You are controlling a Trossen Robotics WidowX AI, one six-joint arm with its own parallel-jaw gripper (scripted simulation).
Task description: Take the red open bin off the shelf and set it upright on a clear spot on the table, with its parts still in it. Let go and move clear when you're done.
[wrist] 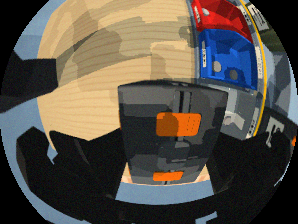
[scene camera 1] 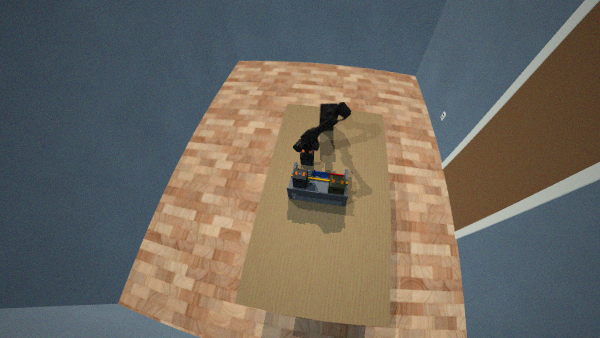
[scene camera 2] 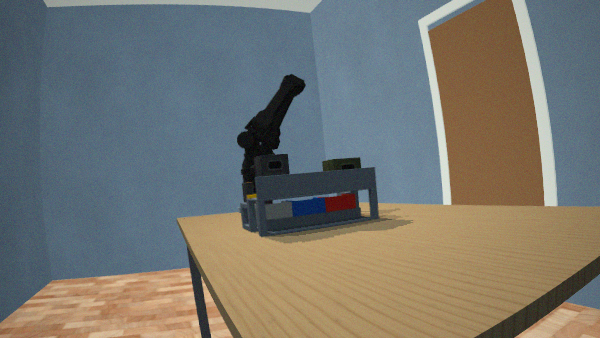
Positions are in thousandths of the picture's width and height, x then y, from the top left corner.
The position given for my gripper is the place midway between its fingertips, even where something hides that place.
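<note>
A blue bin (wrist: 787,234) is there for me to see, and so is a grey bin (wrist: 807,480). My own gripper (wrist: 559,569) shows too.
</note>
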